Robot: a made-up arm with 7 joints. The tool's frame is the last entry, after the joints. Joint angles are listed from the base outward. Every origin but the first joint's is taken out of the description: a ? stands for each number. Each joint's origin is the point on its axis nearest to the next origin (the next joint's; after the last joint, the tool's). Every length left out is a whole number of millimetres.
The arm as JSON. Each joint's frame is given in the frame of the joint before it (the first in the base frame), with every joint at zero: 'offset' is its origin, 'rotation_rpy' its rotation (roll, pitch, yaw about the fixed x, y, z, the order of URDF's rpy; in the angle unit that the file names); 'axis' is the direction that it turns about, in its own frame. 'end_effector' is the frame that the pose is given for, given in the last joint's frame.
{
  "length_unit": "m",
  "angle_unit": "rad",
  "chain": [
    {
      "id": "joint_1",
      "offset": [
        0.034,
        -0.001,
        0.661
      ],
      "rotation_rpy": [
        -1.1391,
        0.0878,
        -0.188
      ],
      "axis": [
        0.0,
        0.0,
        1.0
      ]
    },
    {
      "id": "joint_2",
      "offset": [
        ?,
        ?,
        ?
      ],
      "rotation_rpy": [
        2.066,
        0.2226,
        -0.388
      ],
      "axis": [
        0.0,
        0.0,
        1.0
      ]
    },
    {
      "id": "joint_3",
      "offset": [
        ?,
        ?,
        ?
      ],
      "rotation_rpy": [
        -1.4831,
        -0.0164,
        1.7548
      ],
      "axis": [
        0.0,
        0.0,
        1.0
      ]
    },
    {
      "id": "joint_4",
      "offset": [
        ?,
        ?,
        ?
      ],
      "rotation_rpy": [
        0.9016,
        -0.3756,
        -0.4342
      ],
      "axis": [
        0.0,
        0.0,
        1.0
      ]
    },
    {
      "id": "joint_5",
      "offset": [
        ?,
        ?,
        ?
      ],
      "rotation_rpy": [
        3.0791,
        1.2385,
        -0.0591
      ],
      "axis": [
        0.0,
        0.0,
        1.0
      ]
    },
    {
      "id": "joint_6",
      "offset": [
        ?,
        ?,
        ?
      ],
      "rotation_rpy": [
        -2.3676,
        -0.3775,
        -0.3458
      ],
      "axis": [
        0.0,
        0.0,
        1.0
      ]
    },
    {
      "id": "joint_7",
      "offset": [
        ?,
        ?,
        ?
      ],
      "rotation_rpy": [
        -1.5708,
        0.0,
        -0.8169
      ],
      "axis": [
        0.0,
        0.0,
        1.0
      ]
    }
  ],
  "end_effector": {
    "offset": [
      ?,
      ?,
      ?
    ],
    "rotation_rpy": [
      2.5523,
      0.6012,
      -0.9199
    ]
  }
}
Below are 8 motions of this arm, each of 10 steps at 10 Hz.
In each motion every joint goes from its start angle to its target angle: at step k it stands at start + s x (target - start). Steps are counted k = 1, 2, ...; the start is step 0. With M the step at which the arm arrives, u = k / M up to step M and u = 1 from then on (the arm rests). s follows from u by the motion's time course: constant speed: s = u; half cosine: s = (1 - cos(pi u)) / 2; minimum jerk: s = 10 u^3 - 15 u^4 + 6 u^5.
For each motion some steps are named. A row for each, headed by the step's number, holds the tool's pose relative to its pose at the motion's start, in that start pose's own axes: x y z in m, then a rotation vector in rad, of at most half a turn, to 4 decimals.
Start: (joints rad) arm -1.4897 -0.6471 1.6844 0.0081 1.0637 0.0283 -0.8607
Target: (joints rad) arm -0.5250 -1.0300 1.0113 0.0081 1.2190 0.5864 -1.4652
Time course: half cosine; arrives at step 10
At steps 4, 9, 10:
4: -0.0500 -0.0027 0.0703 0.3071 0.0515 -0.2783
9: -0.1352 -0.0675 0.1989 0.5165 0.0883 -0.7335
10: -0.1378 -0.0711 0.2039 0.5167 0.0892 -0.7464

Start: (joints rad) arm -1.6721 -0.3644 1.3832 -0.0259 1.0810 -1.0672 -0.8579
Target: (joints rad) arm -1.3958 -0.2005 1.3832 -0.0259 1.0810 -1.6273 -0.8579
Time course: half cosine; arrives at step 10
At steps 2, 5, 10:
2: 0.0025 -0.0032 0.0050 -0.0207 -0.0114 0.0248
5: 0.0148 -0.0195 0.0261 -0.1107 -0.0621 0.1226
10: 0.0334 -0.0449 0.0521 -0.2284 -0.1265 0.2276

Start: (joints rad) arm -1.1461 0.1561 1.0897 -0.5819 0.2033 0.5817 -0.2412
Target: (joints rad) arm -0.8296 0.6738 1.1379 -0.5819 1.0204 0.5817 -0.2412
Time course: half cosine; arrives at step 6
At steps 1, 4, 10:
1: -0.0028 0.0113 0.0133 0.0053 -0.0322 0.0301
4: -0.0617 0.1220 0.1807 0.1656 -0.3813 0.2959
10: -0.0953 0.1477 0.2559 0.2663 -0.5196 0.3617

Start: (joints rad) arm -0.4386 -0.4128 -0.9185 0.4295 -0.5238 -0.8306 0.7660
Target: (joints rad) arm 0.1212 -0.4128 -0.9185 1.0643 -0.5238 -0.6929 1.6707
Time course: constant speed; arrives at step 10
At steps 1, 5, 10:
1: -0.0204 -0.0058 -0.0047 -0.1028 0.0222 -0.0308
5: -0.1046 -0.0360 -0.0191 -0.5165 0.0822 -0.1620
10: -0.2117 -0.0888 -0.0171 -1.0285 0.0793 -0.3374

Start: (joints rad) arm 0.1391 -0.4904 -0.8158 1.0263 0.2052 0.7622 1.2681
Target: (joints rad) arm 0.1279 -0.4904 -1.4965 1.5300 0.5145 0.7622 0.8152
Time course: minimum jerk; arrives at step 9
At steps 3, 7, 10:
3: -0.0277 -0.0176 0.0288 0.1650 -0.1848 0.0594
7: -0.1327 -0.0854 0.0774 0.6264 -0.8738 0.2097
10: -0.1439 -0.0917 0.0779 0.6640 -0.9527 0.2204

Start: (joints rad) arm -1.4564 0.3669 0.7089 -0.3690 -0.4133 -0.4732 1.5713
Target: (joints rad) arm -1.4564 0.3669 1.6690 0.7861 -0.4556 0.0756 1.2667
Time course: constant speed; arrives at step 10
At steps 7, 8, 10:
7: -0.0001 -0.0352 -0.4046 -0.7216 -1.0242 0.2538
8: 0.0391 -0.0663 -0.4560 -0.8785 -1.1309 0.2843
10: 0.1357 -0.1508 -0.5286 -1.2244 -1.3057 0.3307

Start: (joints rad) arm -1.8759 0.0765 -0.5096 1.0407 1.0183 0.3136 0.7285
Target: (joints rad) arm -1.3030 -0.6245 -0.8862 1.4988 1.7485 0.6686 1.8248
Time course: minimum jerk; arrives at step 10
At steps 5, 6, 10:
5: -0.0508 0.0808 0.0672 -0.3255 -0.0865 -0.5757
6: -0.0839 0.1299 0.0647 -0.4407 -0.1201 -0.7478
10: -0.1463 0.2222 0.0166 -0.6531 -0.1786 -1.0005

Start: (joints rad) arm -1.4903 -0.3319 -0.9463 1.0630 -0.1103 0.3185 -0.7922
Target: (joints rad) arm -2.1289 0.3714 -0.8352 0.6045 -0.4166 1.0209 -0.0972
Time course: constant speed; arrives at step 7
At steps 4, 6, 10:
4: -0.0604 0.0702 0.1047 0.6634 0.4263 -0.1572
6: -0.1090 0.0687 0.1688 0.8903 0.8527 -0.0677
10: -0.1330 0.0561 0.2007 0.9541 1.1015 0.0200

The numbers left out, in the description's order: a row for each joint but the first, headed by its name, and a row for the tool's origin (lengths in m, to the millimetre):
joint_2: 0.117 0.243 0.0
joint_3: -0.067 -0.118 0.0
joint_4: -0.084 -0.041 0.0
joint_5: 0.204 -0.002 0.0
joint_6: 0.213 0.273 0.0
joint_7: 0.117 0.045 0.0
tool: 0.022 -0.037 0.0

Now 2 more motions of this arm.
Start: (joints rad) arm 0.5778 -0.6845 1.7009 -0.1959 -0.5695 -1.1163 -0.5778
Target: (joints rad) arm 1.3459 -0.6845 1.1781 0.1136 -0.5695 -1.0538 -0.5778
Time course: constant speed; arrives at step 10
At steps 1, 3, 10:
1: -0.0173 0.0447 0.0262 0.0716 -0.0107 0.0293
3: -0.0555 0.1244 0.0873 0.2149 -0.0284 0.0811
10: -0.2009 0.2850 0.3629 0.7054 -0.0471 0.1920

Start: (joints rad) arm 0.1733 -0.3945 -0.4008 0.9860 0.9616 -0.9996 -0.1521
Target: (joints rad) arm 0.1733 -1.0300 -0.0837 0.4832 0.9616 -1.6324 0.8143
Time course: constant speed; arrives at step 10
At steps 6, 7, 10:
6: -0.0256 -0.0483 -0.0726 -0.9140 -0.2310 -0.0368
7: -0.0242 -0.0589 -0.0757 -1.0423 -0.3217 -0.0578
10: -0.0133 -0.0848 -0.0710 -1.3489 -0.6762 -0.1391

